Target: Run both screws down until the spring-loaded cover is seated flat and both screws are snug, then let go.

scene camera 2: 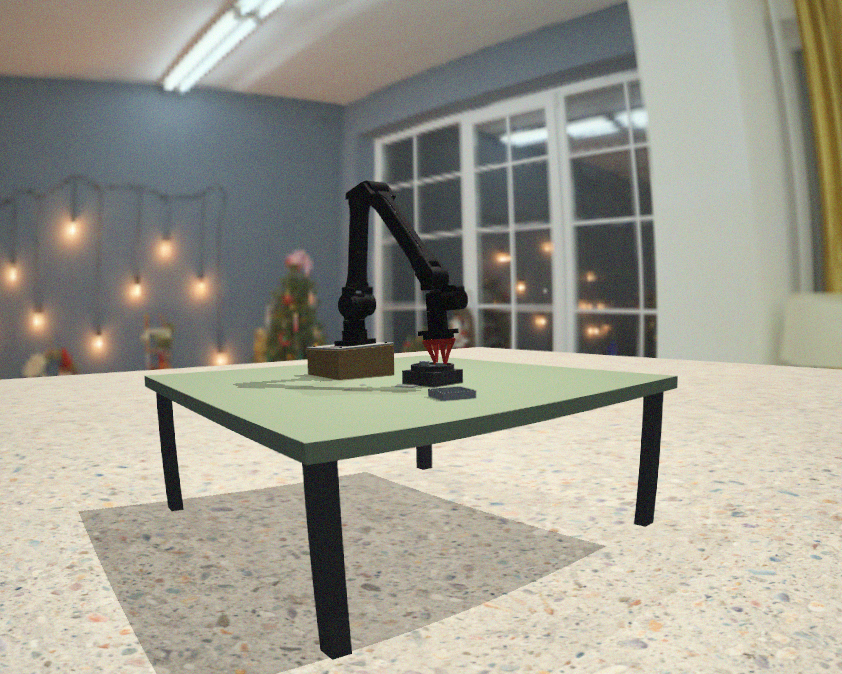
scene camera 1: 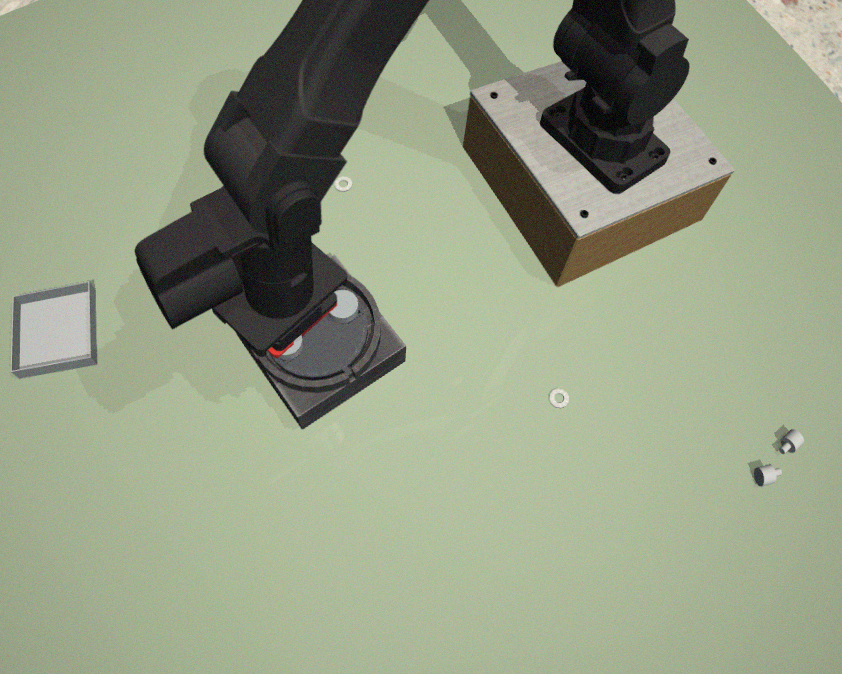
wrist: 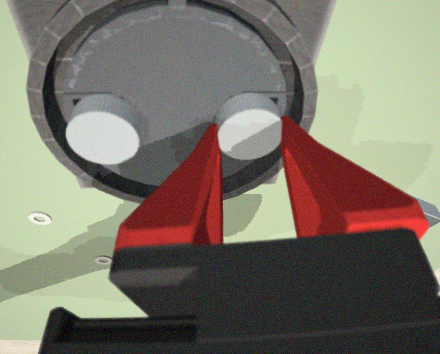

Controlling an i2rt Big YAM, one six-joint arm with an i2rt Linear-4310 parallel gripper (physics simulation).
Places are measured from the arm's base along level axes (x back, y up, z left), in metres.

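Pixels of known places: gripper, between the fingertips: [scene camera 2: 440, 364] [scene camera 1: 285, 341] [wrist: 249, 130]; arm's base, origin of its link: [scene camera 2: 355, 344] [scene camera 1: 603, 141].
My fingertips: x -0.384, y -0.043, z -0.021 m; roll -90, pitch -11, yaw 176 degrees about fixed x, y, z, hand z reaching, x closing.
Note:
Ahead of a thing's pixels: the offset from my fingertips to its middle. Level surfaces: height alone.
The round dark grey cover {dz +0.002, dx +0.032, dy -0.017 m} [scene camera 1: 331, 354] [wrist: 170, 60] lies inside the ring of the square dark housing {dz +0.002, dx +0.032, dy -0.029 m} [scene camera 1: 306, 406] [scene camera 2: 432, 378]. Two screws with round pale heads stand on it. My gripper [scene camera 1: 289, 342] [scene camera 2: 440, 361] [wrist: 249, 130] points down, with its red fingertips on both sides of the tray-side screw {dz +0.001, dx +0.000, dy -0.012 m} [wrist: 250, 136], and is shut on its head. The other screw {dz +0.002, dx +0.064, dy -0.011 m} [scene camera 1: 344, 305] [wrist: 102, 137] stands free of the fingers. Both heads show side walls above the cover in the wrist view. The threads are hidden, and I cannot tell whether the cover is flat.
A shallow grey tray {dz -0.183, dx -0.190, dy -0.047 m} [scene camera 1: 92, 324] [scene camera 2: 452, 394] lies beside the housing. Two white washers {dz -0.151, dx +0.167, dy -0.056 m} [scene camera 1: 337, 184] {dz +0.190, dx +0.194, dy -0.056 m} [scene camera 1: 551, 398] and two loose thumbscrews {dz +0.383, dx +0.357, dy -0.047 m} [scene camera 1: 793, 440] {dz +0.390, dx +0.314, dy -0.047 m} [scene camera 1: 765, 475] lie on the green table {dy -0.057 m} [scene camera 1: 449, 548] [scene camera 2: 280, 404]. The arm's base stands on a brown box [scene camera 1: 519, 196] [scene camera 2: 351, 361].

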